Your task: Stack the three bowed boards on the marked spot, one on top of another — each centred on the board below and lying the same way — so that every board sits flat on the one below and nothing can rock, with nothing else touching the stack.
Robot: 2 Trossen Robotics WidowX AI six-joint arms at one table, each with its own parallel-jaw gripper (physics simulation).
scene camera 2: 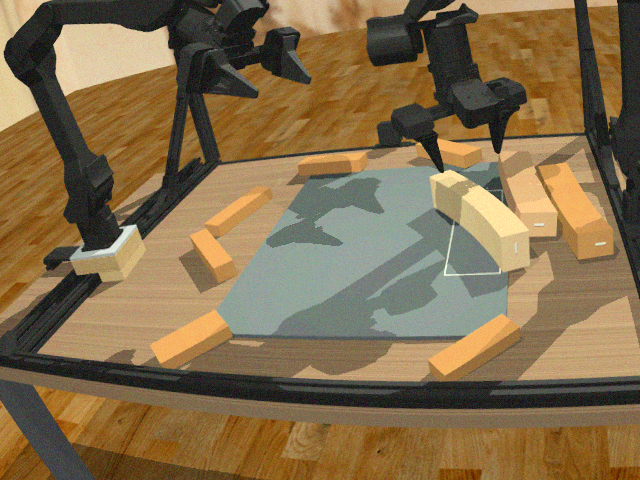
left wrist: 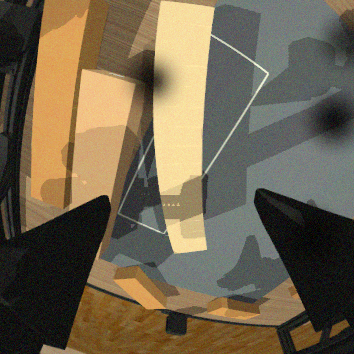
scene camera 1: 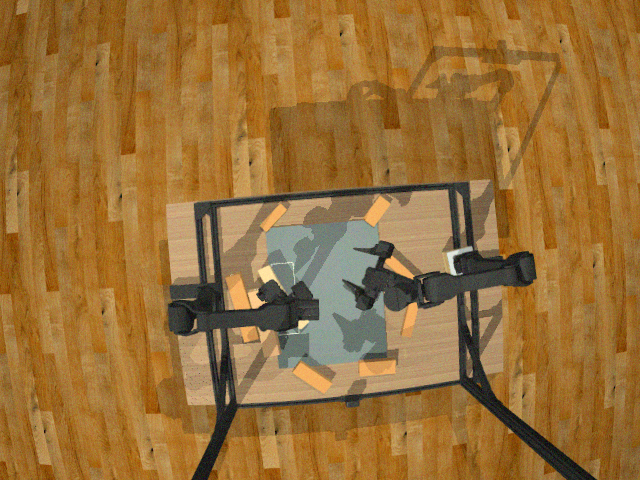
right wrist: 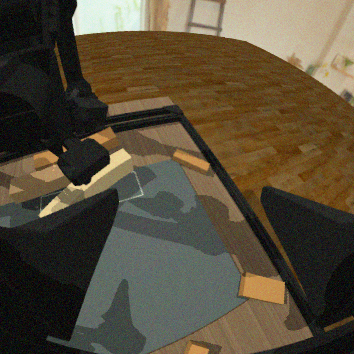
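Seen in the pictures: left gripper, fingertip midpoint: (scene camera 2: 470,162) (left wrist: 182,199); right gripper, fingertip midpoint: (scene camera 2: 284,87) (scene camera 1: 348,264) (right wrist: 190,194); left arm's base, origin of the base link: (left wrist: 5,45) (scene camera 1: 210,297) (right wrist: 88,125); right arm's base, origin of the base link: (scene camera 2: 102,241) (scene camera 1: 462,263).
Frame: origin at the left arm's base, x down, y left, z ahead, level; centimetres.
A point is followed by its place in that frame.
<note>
A pale yellow bowed board (scene camera 1: 266,273) @[x -3.9, y 5.4, z 21.3 cm] (scene camera 2: 498,219) @[x -3.9, y 3.2, z 22.5 cm] (left wrist: 180,100) @[x -3.9, y 0.3, z 23.2 cm] (right wrist: 107,172) @[x -3.7, y 1.4, z 24.7 cm] lies at a skew across the white outlined spot (scene camera 2: 470,274) @[x 1.3, y 7.8, z 26.8 cm] (left wrist: 236,124) @[x 1.3, y 0.8, z 29.9 cm]. A tan bowed board (scene camera 2: 527,198) @[x -2.2, y -5.7, z 17.6 cm] (left wrist: 102,115) @[x -2.3, y -3.6, z 17.0 cm] lies beside it, off the spot. An orange bowed board (scene camera 1: 238,297) @[x -1.7, y -1.3, z 10.1 cm] (scene camera 2: 578,211) @[x -1.8, y -1.1, z 10.5 cm] (left wrist: 57,75) @[x -1.7, y -1.6, z 10.8 cm] lies outermost, at the right in scene camera 2. My left gripper (scene camera 2: 470,161) @[x -9.2, y -4.6, z 25.6 cm] (left wrist: 182,199) @[x -9.2, y -4.6, z 25.6 cm] is open and empty above the pale board's far end in scene camera 2. My right gripper (scene camera 1: 350,265) @[x -25.7, y 5.5, z 46.3 cm] (scene camera 2: 283,88) @[x -25.7, y 5.5, z 46.3 cm] (right wrist: 190,194) @[x -25.7, y 5.5, z 46.3 cm] is open and empty, high above the table. The left arm hides part of the boards in scene camera 1.
Several small orange blocks (scene camera 1: 312,377) @[x -0.9, y -33.6, z 30.3 cm] (scene camera 2: 191,338) @[x -0.1, y 20.8, z 61.2 cm] (right wrist: 262,288) @[x -0.2, y 19.7, z 61.6 cm] lie around the edges of the grey-green mat (scene camera 1: 356,235) @[x 1.4, y 13.1, z 53.6 cm] (scene camera 2: 310,310) @[x 1.4, y 13.5, z 47.3 cm]. A pale block with a white top (scene camera 2: 131,255) @[x -0.1, y -2.7, z 83.9 cm] is at the right arm's base. A black frame (scene camera 1: 336,194) @[x 0.0, y 28.1, z 48.9 cm] borders the table.
</note>
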